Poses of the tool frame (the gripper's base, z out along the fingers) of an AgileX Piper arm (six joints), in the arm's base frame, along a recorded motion.
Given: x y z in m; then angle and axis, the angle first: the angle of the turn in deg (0 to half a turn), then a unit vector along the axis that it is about.
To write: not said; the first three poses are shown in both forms.
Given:
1: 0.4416, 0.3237, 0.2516, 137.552, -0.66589, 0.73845, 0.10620
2: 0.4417, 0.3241, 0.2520, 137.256, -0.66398, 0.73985, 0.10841
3: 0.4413, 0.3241, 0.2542, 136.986, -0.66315, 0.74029, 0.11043
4: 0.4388, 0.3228, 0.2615, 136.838, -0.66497, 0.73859, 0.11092
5: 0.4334, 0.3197, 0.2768, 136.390, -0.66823, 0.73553, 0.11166
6: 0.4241, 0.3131, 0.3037, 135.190, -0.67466, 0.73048, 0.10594
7: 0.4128, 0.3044, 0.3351, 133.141, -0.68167, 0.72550, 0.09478
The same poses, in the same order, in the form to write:
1: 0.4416, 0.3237, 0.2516, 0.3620, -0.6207, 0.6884, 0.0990
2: 0.4417, 0.3241, 0.2520, 0.3644, -0.6183, 0.6890, 0.1010
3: 0.4413, 0.3241, 0.2542, 0.3666, -0.6170, 0.6887, 0.1027
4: 0.4388, 0.3228, 0.2615, 0.3678, -0.6184, 0.6868, 0.1031
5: 0.4334, 0.3197, 0.2768, 0.3714, -0.6204, 0.6829, 0.1037
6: 0.4241, 0.3131, 0.3037, 0.3812, -0.6237, 0.6753, 0.0979
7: 0.4128, 0.3044, 0.3351, 0.3976, -0.6255, 0.6657, 0.0870
